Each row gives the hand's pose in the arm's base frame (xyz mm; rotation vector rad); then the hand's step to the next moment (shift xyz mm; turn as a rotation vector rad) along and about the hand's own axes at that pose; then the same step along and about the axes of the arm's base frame.
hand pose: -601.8 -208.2 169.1 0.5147 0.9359 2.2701
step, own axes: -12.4 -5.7 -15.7 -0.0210 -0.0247 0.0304
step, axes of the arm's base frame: 2.6 -12.9 -16.1 0.0420 0.0144 0.0000
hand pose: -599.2 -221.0 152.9 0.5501 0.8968 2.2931
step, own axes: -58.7 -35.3 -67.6 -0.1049 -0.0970 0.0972
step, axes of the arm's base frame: 18.2 -49.6 -80.4 0.1689 0.0314 -0.0187
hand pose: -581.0 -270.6 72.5 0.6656 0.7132 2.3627
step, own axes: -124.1 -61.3 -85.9 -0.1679 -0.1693 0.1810
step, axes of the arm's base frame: 60.0 -65.8 -136.4 0.2908 0.0684 -0.0200
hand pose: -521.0 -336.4 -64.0 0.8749 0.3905 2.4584
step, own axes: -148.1 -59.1 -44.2 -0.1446 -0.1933 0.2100
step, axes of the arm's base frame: 91.5 -35.2 -133.3 0.3026 0.1039 0.0036
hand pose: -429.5 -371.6 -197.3 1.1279 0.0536 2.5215
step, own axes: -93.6 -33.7 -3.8 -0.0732 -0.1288 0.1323
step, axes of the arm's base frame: 65.0 -1.3 -75.4 0.1820 0.0783 0.0137
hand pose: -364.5 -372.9 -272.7 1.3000 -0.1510 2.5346
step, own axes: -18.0 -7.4 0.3 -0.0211 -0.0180 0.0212
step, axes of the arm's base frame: 12.4 3.3 -14.7 0.0335 0.0081 -0.0053
